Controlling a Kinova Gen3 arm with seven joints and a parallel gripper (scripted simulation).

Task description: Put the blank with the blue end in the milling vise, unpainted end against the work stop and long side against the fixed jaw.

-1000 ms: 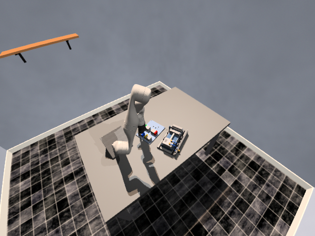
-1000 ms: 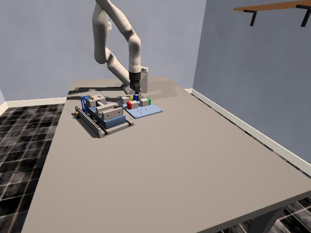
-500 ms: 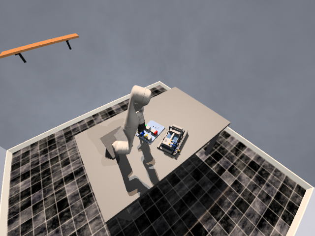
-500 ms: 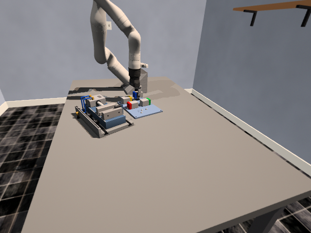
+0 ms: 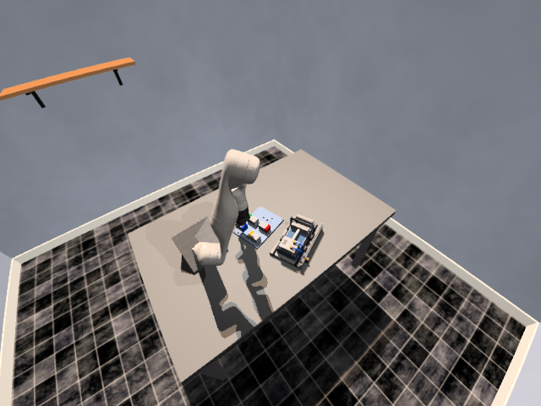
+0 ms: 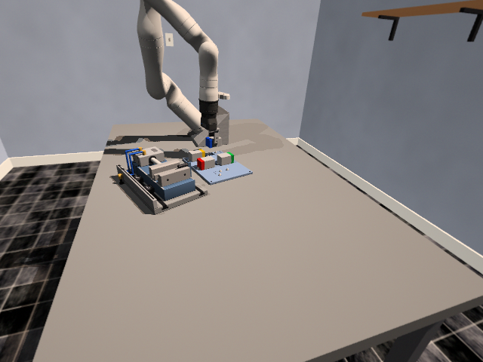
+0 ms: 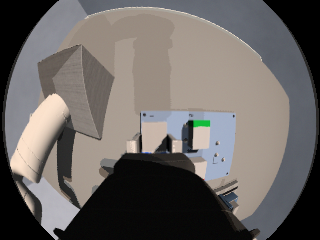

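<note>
Now: the fixed jaw 320 mm ahead of my hand, 170 mm to the right of it and 10 mm below it. The rest, counted from my hand: yellow-ended blank 40 mm ahead, 80 mm to the right, 60 mm below; then blue-ended blank 20 mm below; then green-ended blank 90 mm ahead, 40 mm to the left, 60 mm below.
</note>
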